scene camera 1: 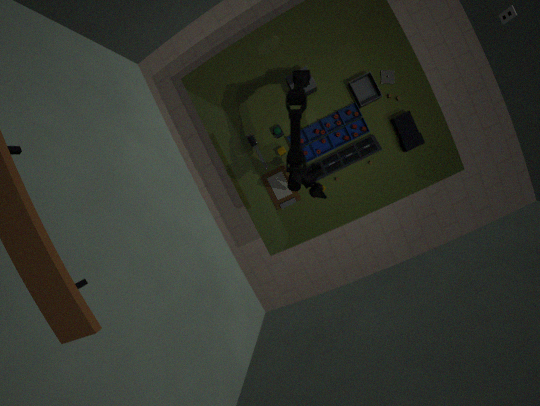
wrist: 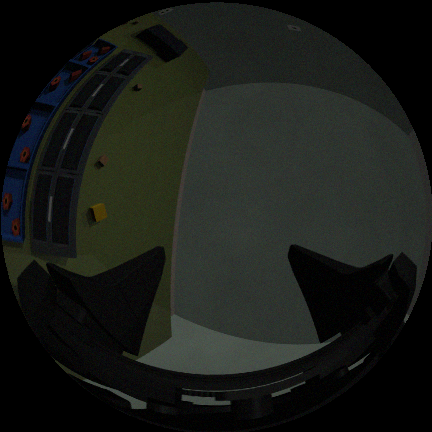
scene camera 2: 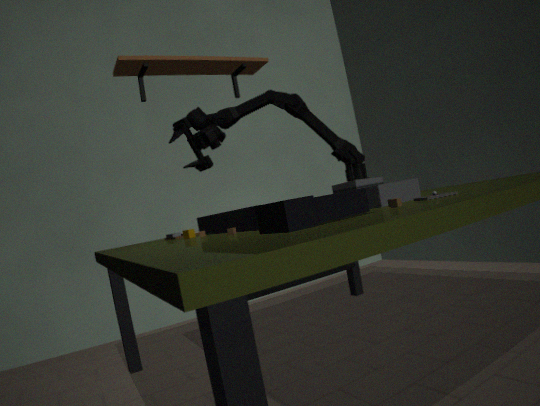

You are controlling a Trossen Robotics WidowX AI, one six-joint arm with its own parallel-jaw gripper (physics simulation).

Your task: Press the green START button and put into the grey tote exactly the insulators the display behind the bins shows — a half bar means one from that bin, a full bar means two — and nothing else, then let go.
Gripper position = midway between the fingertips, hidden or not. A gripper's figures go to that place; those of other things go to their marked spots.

Labels:
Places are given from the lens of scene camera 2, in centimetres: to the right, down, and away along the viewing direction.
my gripper (scene camera 2: 177, 155): -30, -15, 123
dark display panel (scene camera 2: 244, 219): -6, 4, 98
grey tote (scene camera 2: 378, 196): 26, -2, 93
dark box (scene camera 2: 286, 216): 3, 2, 67
The marked spots on the grey tote and the dark box are 35 cm apart.

